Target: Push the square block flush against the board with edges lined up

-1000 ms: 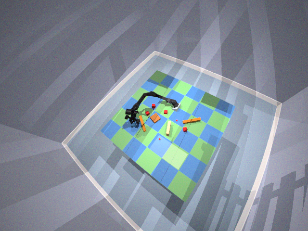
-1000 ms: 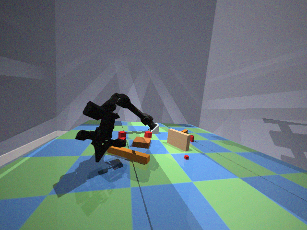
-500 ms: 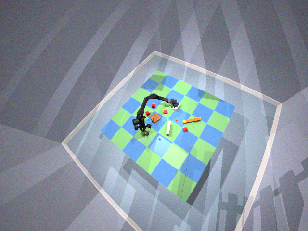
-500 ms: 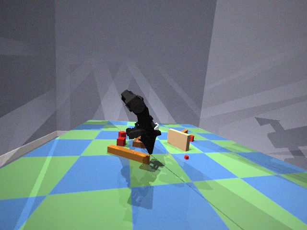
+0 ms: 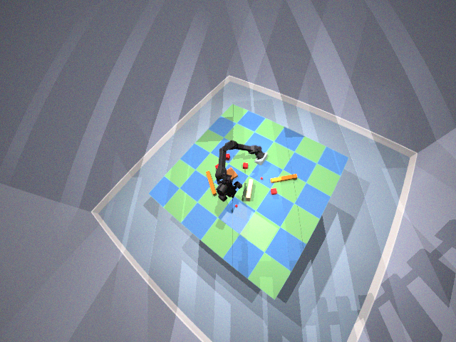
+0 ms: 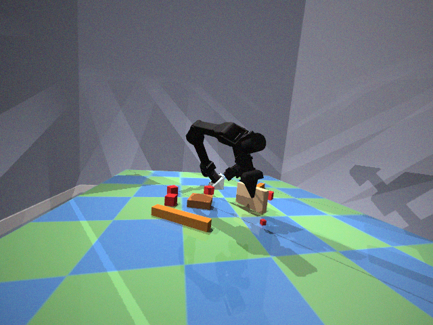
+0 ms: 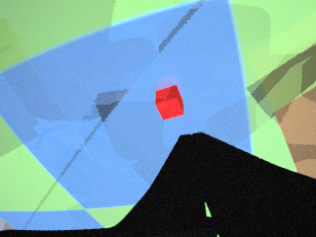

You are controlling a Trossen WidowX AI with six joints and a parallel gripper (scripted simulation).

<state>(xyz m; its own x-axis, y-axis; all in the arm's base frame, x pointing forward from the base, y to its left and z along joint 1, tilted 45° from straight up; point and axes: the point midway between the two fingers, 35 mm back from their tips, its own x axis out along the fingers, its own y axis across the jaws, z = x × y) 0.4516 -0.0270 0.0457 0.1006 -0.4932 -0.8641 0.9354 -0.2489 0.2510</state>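
Now: gripper tip 12 cm past the board, 8 cm to the right of it and 4 cm above it. Also, from my gripper tip: square block 19 cm behind, 14 cm to the right, 8 cm below.
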